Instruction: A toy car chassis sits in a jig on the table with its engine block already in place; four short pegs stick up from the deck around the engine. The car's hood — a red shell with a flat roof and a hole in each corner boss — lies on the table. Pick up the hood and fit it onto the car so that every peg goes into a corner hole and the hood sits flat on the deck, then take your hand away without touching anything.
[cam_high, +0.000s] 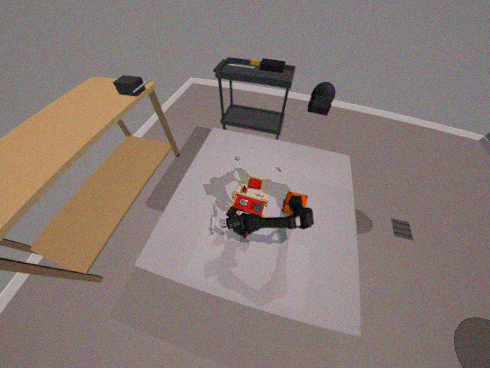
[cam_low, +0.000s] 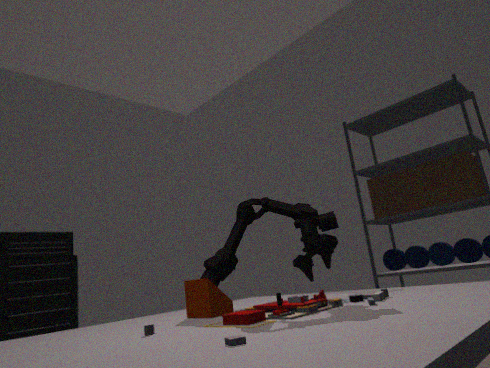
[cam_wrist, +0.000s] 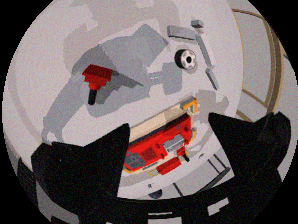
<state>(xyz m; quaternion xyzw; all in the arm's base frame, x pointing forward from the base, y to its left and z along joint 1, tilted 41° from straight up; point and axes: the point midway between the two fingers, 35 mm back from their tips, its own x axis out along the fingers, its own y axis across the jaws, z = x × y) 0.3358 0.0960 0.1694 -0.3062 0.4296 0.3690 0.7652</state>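
My gripper tip is now 7 cm past the red hood, 32 cm to the left of it and 7 cm above it.
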